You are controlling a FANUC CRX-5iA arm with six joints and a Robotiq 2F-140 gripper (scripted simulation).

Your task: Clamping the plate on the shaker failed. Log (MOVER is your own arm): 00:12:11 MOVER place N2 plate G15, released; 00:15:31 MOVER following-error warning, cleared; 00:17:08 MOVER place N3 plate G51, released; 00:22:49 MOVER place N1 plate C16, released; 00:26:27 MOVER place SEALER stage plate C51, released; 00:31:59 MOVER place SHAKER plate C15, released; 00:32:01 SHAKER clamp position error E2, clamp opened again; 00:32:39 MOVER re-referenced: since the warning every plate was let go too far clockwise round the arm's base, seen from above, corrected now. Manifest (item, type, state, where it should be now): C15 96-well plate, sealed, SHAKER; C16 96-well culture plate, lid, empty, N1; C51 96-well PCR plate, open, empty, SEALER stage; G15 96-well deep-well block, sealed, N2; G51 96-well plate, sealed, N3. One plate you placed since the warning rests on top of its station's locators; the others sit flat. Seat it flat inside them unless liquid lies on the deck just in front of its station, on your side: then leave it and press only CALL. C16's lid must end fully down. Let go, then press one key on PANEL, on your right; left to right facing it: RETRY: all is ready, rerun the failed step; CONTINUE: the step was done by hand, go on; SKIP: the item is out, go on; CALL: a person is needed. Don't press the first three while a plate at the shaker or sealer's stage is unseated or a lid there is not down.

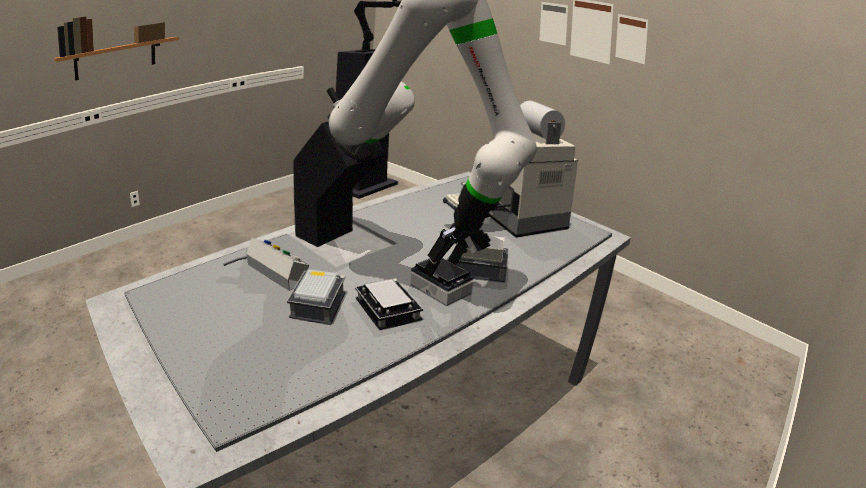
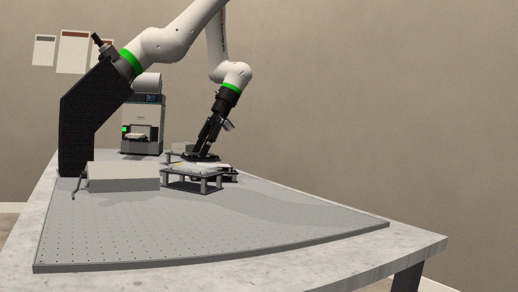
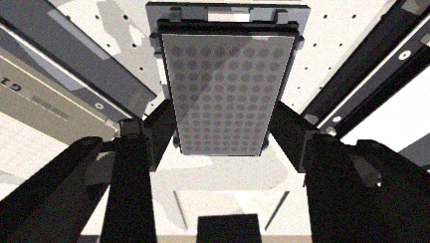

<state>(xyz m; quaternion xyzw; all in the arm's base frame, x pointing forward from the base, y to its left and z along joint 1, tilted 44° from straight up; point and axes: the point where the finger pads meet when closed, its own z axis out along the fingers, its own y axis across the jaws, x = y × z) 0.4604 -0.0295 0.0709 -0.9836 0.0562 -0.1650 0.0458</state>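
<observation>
Right now my hand is 2 cm above the dark sealed plate. Also, from my hand: grey retry key 34 cm behind, 25 cm to the right, 2 cm below; then lidded culture plate 30 cm to the right, 18 cm behind, 2 cm below.
</observation>
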